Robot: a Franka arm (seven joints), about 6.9 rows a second.
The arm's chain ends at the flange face. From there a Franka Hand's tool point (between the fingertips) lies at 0.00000 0.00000 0.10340 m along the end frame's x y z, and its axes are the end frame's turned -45 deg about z.
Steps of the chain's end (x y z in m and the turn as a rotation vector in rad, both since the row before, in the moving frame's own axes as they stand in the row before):
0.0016, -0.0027, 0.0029, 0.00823, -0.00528, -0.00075
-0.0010, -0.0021, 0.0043, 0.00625, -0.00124, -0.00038
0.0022, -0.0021, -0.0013, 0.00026, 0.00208, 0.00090
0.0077, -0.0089, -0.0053, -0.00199, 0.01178, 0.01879
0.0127, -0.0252, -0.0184, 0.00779, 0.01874, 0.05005
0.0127, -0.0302, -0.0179, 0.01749, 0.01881, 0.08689
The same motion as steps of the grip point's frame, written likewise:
0.0033, -0.0018, 0.0029, 0.00955, 0.00209, -0.00075
0.0011, -0.0027, 0.0043, 0.00530, 0.00354, -0.00038
0.0032, 0.0002, -0.0013, -0.00129, 0.00165, 0.00090
0.0124, 0.0002, -0.0053, -0.00974, 0.00692, 0.01879
0.0287, -0.0080, -0.0184, -0.00774, 0.01876, 0.05005
0.0330, -0.0122, -0.0179, -0.00093, 0.02567, 0.08689

